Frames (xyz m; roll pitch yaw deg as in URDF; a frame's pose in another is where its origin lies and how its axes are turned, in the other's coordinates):
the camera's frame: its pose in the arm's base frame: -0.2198 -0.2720 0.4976 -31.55 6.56 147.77
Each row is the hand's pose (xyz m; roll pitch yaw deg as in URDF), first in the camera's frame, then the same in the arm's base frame.
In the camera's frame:
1: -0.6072 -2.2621 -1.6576 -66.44 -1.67 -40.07
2: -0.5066 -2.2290 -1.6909 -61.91 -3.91 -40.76
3: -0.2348 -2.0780 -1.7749 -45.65 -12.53 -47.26
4: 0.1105 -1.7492 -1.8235 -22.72 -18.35 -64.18
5: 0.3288 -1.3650 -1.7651 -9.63 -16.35 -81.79
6: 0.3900 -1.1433 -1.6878 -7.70 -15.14 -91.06
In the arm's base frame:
1: 1.8033 1.7567 0.3395 -95.77 -15.77 114.13
2: 1.7174 1.7981 0.2826 -91.42 -18.06 114.65
3: 1.4583 1.8613 0.1020 -75.52 -28.73 113.21
4: 1.0529 1.8157 -0.1495 -48.83 -41.56 98.92
5: 0.6932 1.6193 -0.3248 -25.20 -45.75 76.18
6: 0.5242 1.4547 -0.3815 -16.43 -46.46 63.22

